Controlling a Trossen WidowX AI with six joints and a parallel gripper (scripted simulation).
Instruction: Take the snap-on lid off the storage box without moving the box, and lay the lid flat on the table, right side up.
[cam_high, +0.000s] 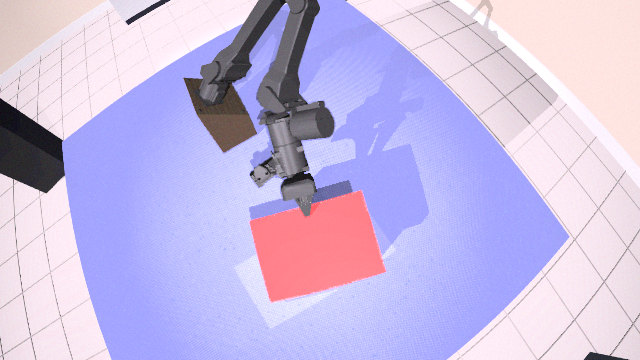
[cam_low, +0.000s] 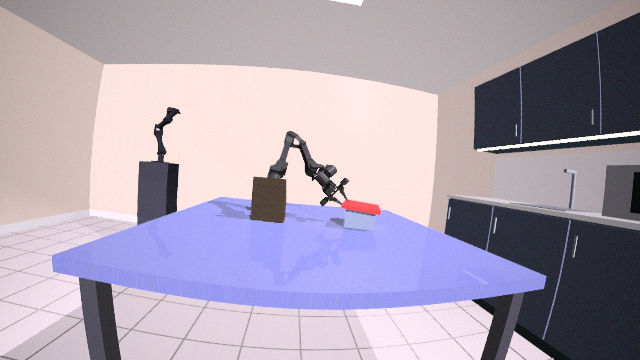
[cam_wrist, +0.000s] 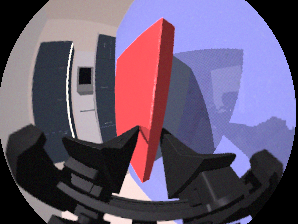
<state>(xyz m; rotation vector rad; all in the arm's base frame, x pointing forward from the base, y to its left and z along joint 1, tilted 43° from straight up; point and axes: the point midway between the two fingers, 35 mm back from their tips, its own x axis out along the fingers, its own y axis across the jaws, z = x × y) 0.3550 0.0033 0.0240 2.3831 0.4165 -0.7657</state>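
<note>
The red lid is 70 mm ahead of my gripper tip and 30 mm to the right of it. The rest, counted from my gripper tip: storage box 70 mm ahead, 30 mm to the right, 50 mm below.
</note>
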